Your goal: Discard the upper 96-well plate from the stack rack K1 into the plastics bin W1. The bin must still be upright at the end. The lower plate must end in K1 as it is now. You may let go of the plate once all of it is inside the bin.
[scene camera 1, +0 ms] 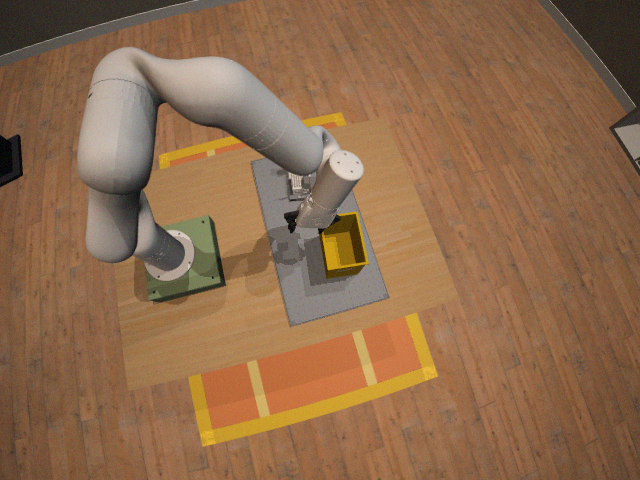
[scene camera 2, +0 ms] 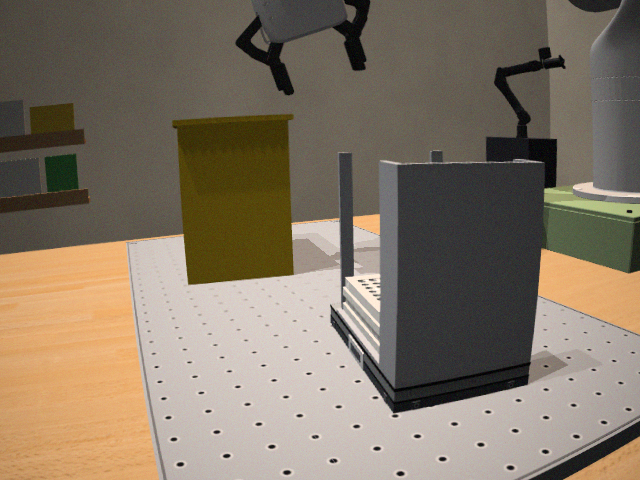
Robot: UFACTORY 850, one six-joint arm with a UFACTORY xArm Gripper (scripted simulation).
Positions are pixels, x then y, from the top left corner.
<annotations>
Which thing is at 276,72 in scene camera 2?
The gripper.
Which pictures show the yellow plastics bin W1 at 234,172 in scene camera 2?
Scene camera 1 and scene camera 2: all of them.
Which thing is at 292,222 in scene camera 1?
The gripper.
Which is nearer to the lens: the 96-well plate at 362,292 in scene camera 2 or the yellow plastics bin W1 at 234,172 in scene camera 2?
The 96-well plate.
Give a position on a yellow plastics bin W1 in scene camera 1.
At 343,246
</annotations>
